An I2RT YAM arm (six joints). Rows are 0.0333 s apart.
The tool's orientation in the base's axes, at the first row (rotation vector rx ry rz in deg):
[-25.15 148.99 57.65]
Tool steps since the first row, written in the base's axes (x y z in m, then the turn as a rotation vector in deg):
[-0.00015 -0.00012 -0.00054 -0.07 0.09 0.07]
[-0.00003 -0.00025 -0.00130 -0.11 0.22 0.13]
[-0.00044 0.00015 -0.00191 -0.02 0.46 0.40]
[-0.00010 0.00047 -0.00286 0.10 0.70 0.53]
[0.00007 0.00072 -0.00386 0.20 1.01 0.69]
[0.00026 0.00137 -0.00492 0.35 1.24 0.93]
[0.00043 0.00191 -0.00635 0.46 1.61 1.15]
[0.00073 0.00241 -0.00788 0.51 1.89 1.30]
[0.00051 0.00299 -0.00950 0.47 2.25 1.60]
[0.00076 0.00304 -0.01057 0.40 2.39 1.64]
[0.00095 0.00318 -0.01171 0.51 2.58 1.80]
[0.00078 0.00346 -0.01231 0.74 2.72 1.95]
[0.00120 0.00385 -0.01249 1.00 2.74 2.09]
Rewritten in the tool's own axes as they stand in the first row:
[0.00037 -0.00035 0.00027 0.02 0.13 0.00]
[0.00059 -0.00093 0.00073 0.01 0.28 0.04]
[0.00113 -0.00085 0.00136 -0.22 0.57 0.03]
[0.00115 -0.00132 0.00231 -0.42 0.77 0.13]
[0.00135 -0.00180 0.00322 -0.62 1.04 0.25]
[0.00149 -0.00205 0.00444 -0.89 1.29 0.27]
[0.00181 -0.00258 0.00585 -1.14 1.64 0.39]
[0.00207 -0.00325 0.00732 -1.29 1.90 0.48]
[0.00281 -0.00371 0.00882 -1.44 2.35 0.51]
[0.00300 -0.00441 0.00965 -1.41 2.50 0.57]
[0.00326 -0.00506 0.01058 -1.61 2.68 0.61]
[0.00360 -0.00515 0.01116 -1.90 2.78 0.64]
[0.00323 -0.00514 0.01164 -2.19 2.78 0.60]

